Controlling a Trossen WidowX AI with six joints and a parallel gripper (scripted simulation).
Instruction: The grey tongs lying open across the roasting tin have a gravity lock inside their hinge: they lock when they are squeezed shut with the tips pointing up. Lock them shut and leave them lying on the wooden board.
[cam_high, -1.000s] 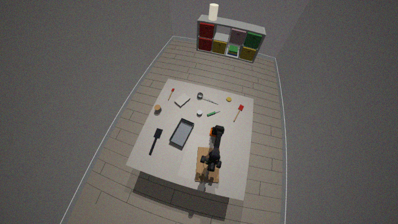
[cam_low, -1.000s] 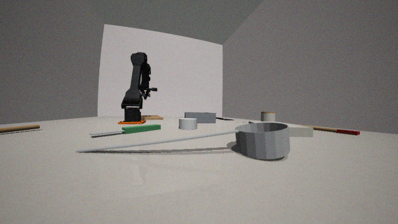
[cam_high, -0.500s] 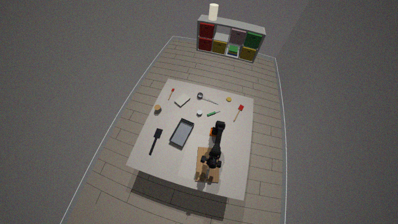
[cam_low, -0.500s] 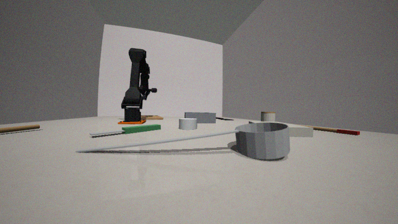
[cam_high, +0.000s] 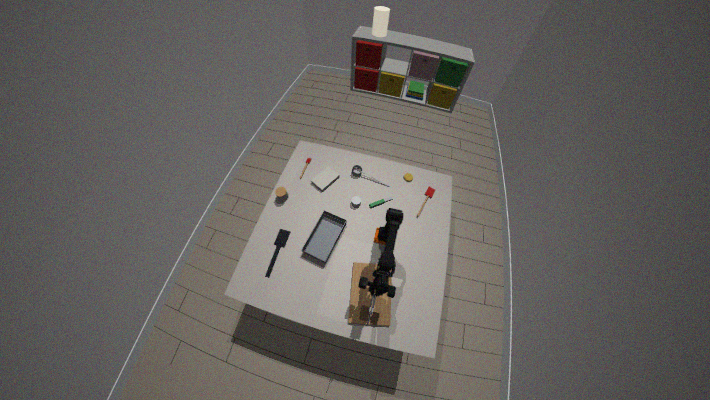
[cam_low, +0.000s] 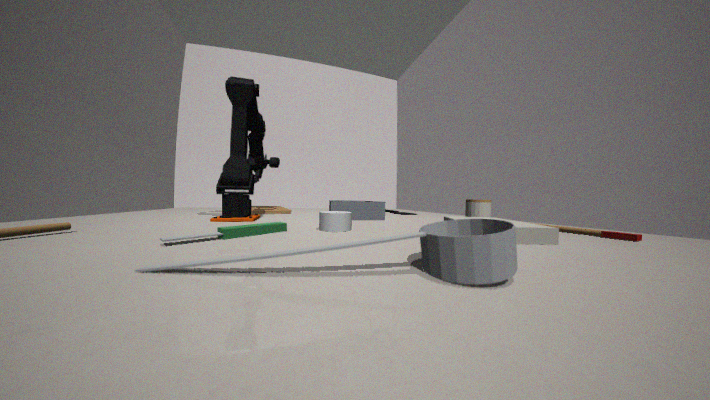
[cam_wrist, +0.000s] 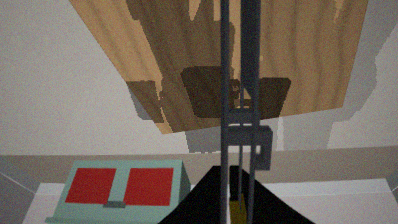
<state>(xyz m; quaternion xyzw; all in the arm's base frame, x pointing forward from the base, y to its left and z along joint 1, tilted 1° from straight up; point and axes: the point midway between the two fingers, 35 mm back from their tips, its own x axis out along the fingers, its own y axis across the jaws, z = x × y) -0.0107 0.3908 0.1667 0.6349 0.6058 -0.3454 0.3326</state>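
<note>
The wooden board lies 140 mm below my gripper tip and 40 mm to the right of it. Also, from my gripper tip: white cup: 600 mm to the right, 250 mm ahead, 130 mm below; then roasting tin: 370 mm ahead, 300 mm to the right, 120 mm below; then black spatula: 640 mm ahead, 150 mm below, 130 mm to the right.
</note>
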